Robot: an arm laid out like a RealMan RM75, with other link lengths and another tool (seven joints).
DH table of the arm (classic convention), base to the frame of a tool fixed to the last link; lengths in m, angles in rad. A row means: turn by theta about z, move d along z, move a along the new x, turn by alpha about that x. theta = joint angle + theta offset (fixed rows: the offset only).
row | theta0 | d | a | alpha
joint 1 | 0 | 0.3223 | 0 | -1.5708
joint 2 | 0 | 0 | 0 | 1.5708
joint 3 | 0 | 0.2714 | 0 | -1.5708
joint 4 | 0 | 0 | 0 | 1.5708
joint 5 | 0 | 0.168 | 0 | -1.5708
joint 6 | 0 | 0 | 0 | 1.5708
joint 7 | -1.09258 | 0.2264 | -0.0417 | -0.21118
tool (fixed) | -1.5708 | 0.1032 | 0 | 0
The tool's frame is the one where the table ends.
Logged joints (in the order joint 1, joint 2, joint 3, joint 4, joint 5, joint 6, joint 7), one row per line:
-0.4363, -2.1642, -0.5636, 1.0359, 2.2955, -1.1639, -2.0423
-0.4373, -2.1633, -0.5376, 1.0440, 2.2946, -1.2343, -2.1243
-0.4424, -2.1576, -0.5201, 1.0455, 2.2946, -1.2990, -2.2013
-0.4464, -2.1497, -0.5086, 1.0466, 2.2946, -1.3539, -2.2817
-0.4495, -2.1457, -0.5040, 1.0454, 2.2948, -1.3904, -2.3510
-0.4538, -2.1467, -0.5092, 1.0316, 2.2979, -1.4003, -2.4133
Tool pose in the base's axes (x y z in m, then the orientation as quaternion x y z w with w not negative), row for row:
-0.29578, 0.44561, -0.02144, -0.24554, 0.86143, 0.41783, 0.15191
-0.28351, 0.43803, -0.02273, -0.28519, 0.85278, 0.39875, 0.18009
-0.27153, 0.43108, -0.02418, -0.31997, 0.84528, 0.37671, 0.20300
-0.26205, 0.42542, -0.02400, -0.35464, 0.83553, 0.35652, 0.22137
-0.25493, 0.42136, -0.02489, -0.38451, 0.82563, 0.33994, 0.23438
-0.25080, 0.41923, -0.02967, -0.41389, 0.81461, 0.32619, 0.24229
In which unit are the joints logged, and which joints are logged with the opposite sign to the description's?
The joints are logged in radians. Opposite sign: joint 3, joint 6.
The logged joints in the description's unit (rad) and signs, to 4 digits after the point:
-0.4363, -2.1642, 0.5636, 1.0359, 2.2955, 1.1639, -2.0423
-0.4373, -2.1633, 0.5376, 1.0440, 2.2946, 1.2343, -2.1243
-0.4424, -2.1576, 0.5201, 1.0455, 2.2946, 1.2990, -2.2013
-0.4464, -2.1497, 0.5086, 1.0466, 2.2946, 1.3539, -2.2817
-0.4495, -2.1457, 0.5040, 1.0454, 2.2948, 1.3904, -2.3510
-0.4538, -2.1467, 0.5092, 1.0316, 2.2979, 1.4003, -2.4133

